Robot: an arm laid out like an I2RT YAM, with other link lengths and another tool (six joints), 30 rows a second.
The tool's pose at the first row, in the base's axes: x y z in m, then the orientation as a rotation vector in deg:
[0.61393 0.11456 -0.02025 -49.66 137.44 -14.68]
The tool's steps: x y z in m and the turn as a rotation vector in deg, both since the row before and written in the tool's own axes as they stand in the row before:
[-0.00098 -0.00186 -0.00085 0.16 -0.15 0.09]
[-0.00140 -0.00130 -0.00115 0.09 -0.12 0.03]
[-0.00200 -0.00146 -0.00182 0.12 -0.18 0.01]
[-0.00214 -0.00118 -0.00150 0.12 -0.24 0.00]
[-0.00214 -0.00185 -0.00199 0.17 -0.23 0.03]
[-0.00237 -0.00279 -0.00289 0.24 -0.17 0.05]
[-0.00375 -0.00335 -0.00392 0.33 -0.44 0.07]
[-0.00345 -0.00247 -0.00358 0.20 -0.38 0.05]
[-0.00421 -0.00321 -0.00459 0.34 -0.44 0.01]
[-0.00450 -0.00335 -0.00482 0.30 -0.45 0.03]
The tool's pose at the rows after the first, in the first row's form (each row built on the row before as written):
[0.61504 0.11374 -0.01845 -49.47 137.28 -14.76]
[0.61594 0.11361 -0.01641 -49.38 137.15 -14.80]
[0.61690 0.11373 -0.01349 -49.30 136.95 -14.85]
[0.61798 0.11416 -0.01087 -49.23 136.69 -14.87]
[0.61911 0.11406 -0.00760 -49.10 136.43 -14.95]
[0.62032 0.11336 -0.00315 -48.92 136.21 -15.13]
[0.62204 0.11309 0.00298 -48.66 135.72 -15.27]
[0.62327 0.11331 0.00839 -48.49 135.32 -15.30]
[0.62469 0.11341 0.01525 -48.29 134.81 -15.48]
[0.62614 0.11358 0.02250 -48.09 134.31 -15.60]

